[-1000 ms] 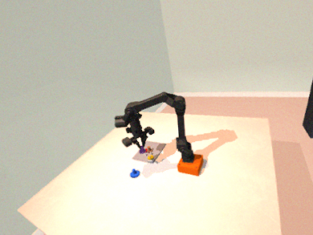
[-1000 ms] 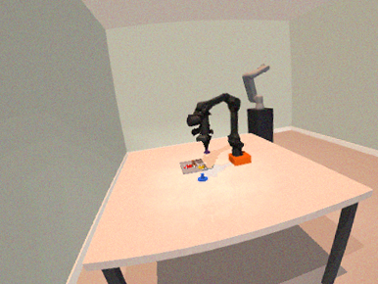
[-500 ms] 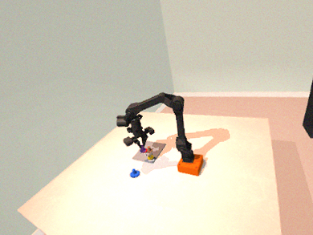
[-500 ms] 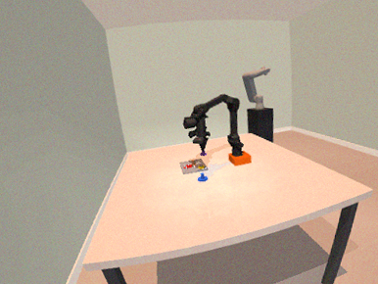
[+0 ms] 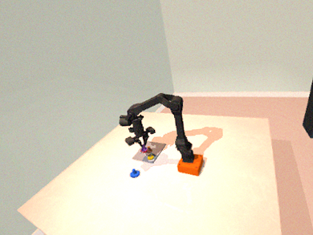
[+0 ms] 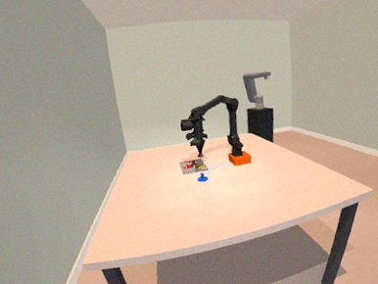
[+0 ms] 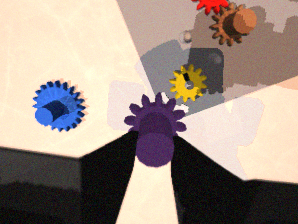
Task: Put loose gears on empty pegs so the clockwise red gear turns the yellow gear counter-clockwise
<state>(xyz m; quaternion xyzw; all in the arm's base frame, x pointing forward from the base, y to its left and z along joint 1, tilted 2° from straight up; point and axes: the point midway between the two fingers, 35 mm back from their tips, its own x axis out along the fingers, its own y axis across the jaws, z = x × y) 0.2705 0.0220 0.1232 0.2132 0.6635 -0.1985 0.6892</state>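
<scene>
The brown gear lies 3 cm ahead of my gripper tip, 10 cm to the right of it and 11 cm below it. From my gripper tip the other things lie so: purple gear (1 cm below); then yellow gear (1 cm behind, 4 cm to the right, 12 cm below); then red gear (7 cm ahead, 10 cm to the right, 12 cm below).
</scene>
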